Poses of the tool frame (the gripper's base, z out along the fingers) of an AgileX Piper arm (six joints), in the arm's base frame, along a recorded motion.
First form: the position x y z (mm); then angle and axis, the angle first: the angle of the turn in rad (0 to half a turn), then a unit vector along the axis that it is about.
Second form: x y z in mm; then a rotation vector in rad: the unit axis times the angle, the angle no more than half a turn. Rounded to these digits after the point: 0 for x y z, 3 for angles.
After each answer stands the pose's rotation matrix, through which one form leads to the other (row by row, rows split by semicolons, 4 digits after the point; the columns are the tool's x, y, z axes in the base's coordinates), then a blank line. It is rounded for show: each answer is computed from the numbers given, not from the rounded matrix.
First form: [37 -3 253 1.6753 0.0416 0.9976 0.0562]
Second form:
[37 -3 253 0.070 1.671 0.094]
-0.1024 -0.0101 0.9947; 0.1017 0.9946 0.0205; -0.9895 0.1033 -0.1008

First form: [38 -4 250 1.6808 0.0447 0.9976 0.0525]
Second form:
[38 -4 250 0.075 1.677 0.088]
-0.1076 -0.0027 0.9942; 0.1017 0.9947 0.0137; -0.9890 0.1026 -0.1067

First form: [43 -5 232 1.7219 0.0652 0.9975 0.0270]
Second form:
[43 -5 232 0.112 1.718 0.046]
-0.1456 0.0481 0.9882; 0.1015 0.9943 -0.0335; -0.9841 0.0954 -0.1497

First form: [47 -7 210 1.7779 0.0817 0.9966 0.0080]
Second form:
[47 -7 210 0.145 1.772 0.014]
-0.1976 0.0903 0.9761; 0.1060 0.9919 -0.0703; -0.9745 0.0896 -0.2055

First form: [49 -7 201 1.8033 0.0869 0.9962 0.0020]
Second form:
[49 -7 201 0.157 1.796 0.004]
-0.2211 0.1046 0.9696; 0.1085 0.9907 -0.0821; -0.9692 0.0870 -0.2304

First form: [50 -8 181 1.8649 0.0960 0.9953 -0.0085]
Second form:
[50 -8 181 0.179 1.856 -0.016]
-0.2780 0.1314 0.9516; 0.1151 0.9880 -0.1028; -0.9537 0.0810 -0.2898

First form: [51 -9 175 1.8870 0.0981 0.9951 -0.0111]
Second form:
[51 -9 175 0.185 1.878 -0.021]
-0.2983 0.1385 0.9444; 0.1174 0.9872 -0.1077; -0.9472 0.0788 -0.3108

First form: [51 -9 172 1.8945 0.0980 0.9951 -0.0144]
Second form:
[51 -9 172 0.186 1.885 -0.027]
-0.3054 0.1422 0.9415; 0.1149 0.9871 -0.1118; -0.9453 0.0740 -0.3178

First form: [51 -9 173 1.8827 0.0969 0.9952 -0.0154]
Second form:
[51 -9 173 0.182 1.874 -0.029]
-0.2946 0.1407 0.9452; 0.1114 0.9874 -0.1123; -0.9491 0.0722 -0.3066

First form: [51 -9 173 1.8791 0.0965 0.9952 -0.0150]
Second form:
[51 -9 173 0.181 1.870 -0.028]
-0.2913 0.1395 0.9464; 0.1109 0.9876 -0.1114; -0.9502 0.0725 -0.3031

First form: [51 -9 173 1.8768 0.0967 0.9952 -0.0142]
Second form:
[51 -9 173 0.181 1.868 -0.027]
-0.2891 0.1388 0.9472; 0.1117 0.9876 -0.1106; -0.9508 0.0738 -0.3010

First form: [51 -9 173 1.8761 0.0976 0.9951 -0.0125]
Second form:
[51 -9 173 0.183 1.867 -0.023]
-0.2882 0.1382 0.9475; 0.1144 0.9874 -0.1093; -0.9507 0.0769 -0.3004

